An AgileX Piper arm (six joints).
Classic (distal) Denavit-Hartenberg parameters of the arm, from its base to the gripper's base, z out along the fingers. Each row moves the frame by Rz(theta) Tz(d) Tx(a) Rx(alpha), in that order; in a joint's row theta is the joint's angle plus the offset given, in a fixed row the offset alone. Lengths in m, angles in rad.
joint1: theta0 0; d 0.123; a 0; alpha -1.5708
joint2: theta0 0.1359; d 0; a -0.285; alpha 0
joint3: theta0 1.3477; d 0; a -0.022; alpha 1.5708
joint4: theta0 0; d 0.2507; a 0; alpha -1.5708
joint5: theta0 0; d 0; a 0; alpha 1.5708
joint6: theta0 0; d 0.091; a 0; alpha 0
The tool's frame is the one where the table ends.
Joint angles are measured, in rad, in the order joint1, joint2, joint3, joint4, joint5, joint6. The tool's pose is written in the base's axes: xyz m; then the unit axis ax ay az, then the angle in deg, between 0 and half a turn. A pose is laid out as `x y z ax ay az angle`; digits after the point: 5 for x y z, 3 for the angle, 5 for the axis.
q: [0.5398, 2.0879, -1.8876, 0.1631, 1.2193, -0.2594]
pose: 0.37576 0.24131 0.25563 -0.36982 0.92417 0.09559 167.798
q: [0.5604, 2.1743, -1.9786, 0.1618, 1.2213, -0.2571]
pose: 0.38697 0.25909 0.24104 -0.37861 0.92052 0.09644 167.767
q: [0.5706, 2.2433, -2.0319, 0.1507, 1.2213, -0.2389]
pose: 0.39538 0.26901 0.22287 -0.37577 0.92222 0.09112 168.698
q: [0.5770, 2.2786, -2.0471, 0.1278, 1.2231, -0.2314]
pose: 0.39858 0.27244 0.20973 -0.37766 0.92259 0.07874 169.770
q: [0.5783, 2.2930, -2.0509, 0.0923, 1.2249, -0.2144]
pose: 0.40103 0.27119 0.20343 -0.37472 0.92510 0.06141 170.180
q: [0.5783, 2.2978, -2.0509, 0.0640, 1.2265, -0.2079]
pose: 0.40252 0.26929 0.20089 -0.37521 0.92572 0.04759 170.267
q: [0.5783, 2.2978, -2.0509, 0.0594, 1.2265, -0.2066]
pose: 0.40274 0.26895 0.20086 -0.37518 0.92584 0.04545 170.222
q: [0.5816, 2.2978, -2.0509, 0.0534, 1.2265, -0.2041]
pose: 0.40212 0.26985 0.20084 -0.37629 0.92551 0.04284 170.174
